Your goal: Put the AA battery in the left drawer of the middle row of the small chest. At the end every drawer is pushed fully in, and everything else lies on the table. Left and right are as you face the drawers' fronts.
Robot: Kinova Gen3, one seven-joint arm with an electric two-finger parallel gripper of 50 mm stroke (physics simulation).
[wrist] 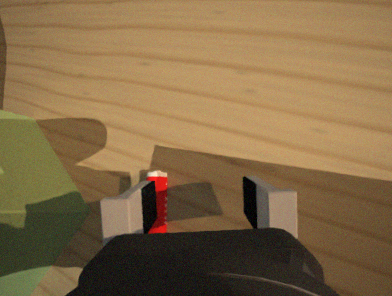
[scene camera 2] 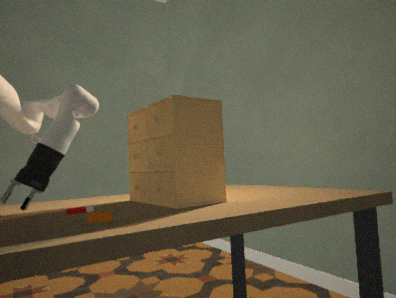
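A wooden chest is here, and I can see an AA battery too. My own gripper is also in the pictures.
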